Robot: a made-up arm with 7 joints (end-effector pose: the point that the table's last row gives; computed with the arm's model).
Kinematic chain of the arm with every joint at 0, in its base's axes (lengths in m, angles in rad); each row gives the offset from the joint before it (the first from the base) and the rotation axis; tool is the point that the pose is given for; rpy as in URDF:
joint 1: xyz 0 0 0.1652 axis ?
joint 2: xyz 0 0 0 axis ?
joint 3: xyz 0 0 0.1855 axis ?
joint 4: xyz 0.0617 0 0 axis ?
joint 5: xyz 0.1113 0 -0.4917 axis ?
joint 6: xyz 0 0 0 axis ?
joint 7: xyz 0.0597 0 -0.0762 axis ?
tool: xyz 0 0 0 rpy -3.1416 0 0
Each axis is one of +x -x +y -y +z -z.
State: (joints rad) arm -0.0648 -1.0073 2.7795 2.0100 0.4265 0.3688 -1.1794
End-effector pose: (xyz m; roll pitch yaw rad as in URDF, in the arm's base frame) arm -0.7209 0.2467 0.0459 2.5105 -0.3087 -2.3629
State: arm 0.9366 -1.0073 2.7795 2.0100 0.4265 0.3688 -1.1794
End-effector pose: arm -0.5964 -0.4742 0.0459 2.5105 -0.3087 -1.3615
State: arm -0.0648 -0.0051 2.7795 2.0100 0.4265 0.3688 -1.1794
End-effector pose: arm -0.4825 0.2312 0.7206 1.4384 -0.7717 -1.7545
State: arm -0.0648 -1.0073 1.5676 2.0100 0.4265 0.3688 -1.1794
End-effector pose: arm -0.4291 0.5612 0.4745 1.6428 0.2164 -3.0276
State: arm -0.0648 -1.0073 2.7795 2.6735 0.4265 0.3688 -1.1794
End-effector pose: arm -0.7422 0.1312 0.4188 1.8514 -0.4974 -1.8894
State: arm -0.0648 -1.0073 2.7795 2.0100 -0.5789 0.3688 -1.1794
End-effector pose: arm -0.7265 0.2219 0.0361 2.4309 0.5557 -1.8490
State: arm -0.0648 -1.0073 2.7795 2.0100 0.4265 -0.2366 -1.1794
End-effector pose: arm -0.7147 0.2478 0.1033 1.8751 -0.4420 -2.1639
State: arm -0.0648 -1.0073 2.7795 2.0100 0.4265 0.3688 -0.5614
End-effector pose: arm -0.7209 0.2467 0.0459 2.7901 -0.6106 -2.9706
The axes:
joint 1: +z
joint 2: +y
joint 3: +z
joint 4: -y
joint 5: -z
joint 6: +y
joint 7: -z

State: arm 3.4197 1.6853 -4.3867 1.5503 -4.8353 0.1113 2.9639
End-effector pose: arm -0.1250 -0.6811 0.2872 0.3787 -1.0977 1.4125
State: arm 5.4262 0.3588 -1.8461 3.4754 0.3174 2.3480 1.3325
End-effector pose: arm 0.2596 -0.1437 0.7370 -2.1134 -0.6699 2.4496
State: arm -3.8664 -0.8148 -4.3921 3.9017 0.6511 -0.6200 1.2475
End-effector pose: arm 0.3984 0.1688 0.6004 0.6269 -0.6704 -2.8617
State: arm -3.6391 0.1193 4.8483 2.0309 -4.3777 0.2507 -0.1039
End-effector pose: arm 0.1693 0.5202 0.6885 -1.0943 -0.0206 -0.0383
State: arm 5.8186 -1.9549 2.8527 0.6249 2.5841 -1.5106 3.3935
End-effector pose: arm 0.2909 0.0117 -0.0834 -0.2101 0.3379 -0.0544
